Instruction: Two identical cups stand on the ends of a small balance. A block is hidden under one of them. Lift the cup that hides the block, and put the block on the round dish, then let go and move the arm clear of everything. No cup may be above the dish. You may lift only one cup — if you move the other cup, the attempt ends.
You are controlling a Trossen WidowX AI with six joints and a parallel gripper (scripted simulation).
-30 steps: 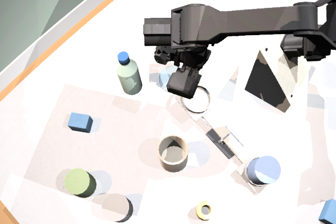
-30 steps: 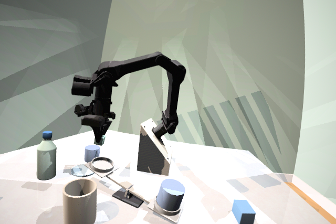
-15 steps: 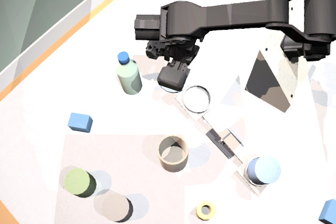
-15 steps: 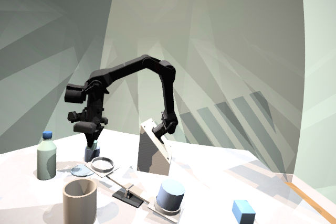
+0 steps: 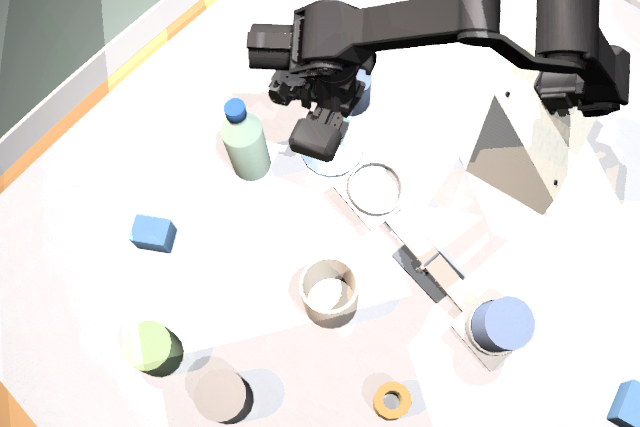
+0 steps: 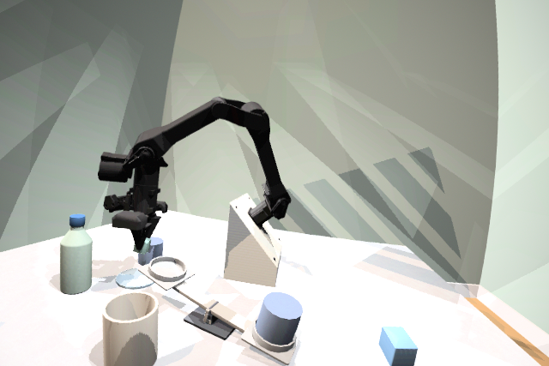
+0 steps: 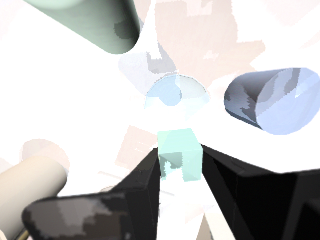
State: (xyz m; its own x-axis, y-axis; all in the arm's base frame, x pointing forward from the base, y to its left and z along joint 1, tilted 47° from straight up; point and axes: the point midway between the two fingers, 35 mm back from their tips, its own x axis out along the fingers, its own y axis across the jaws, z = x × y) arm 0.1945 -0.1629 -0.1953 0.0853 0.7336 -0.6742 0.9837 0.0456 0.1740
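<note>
My gripper tip is now 90 mm above the round dish, 20 mm to the left of it and 10 mm past it. Round my gripper tip: pale green bottle 120 mm to the right, 80 mm ahead, 20 mm above; then small green block 10 mm above; then beige cup 210 mm ahead, 110 mm to the left, 50 mm below.
</note>
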